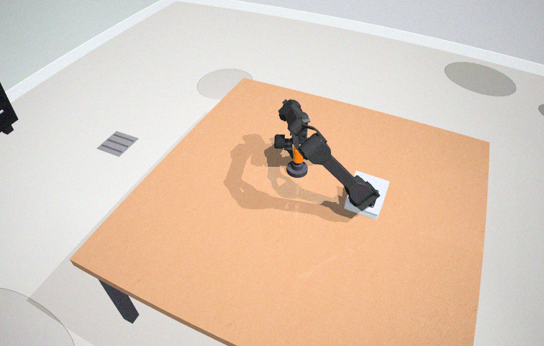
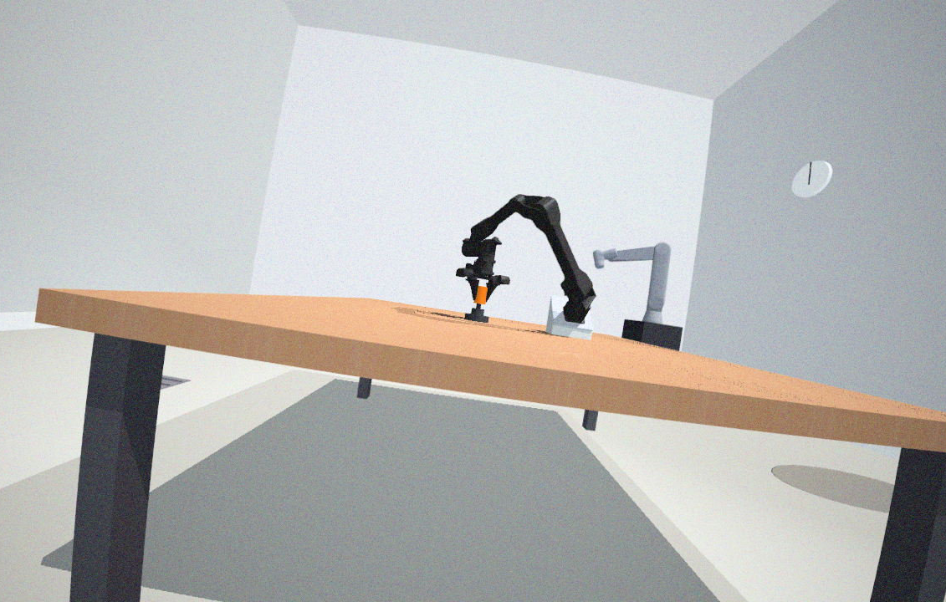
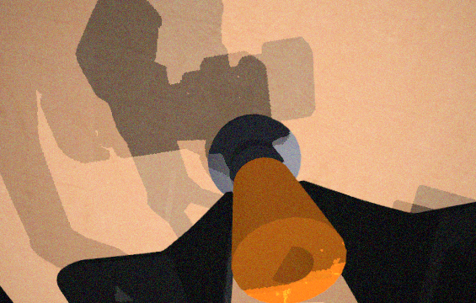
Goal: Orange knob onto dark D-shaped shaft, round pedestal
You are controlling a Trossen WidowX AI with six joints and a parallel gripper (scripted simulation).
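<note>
The pedestal is 40 mm below my gripper tip. Also, from my gripper tip: orange knob 20 mm above.
</note>
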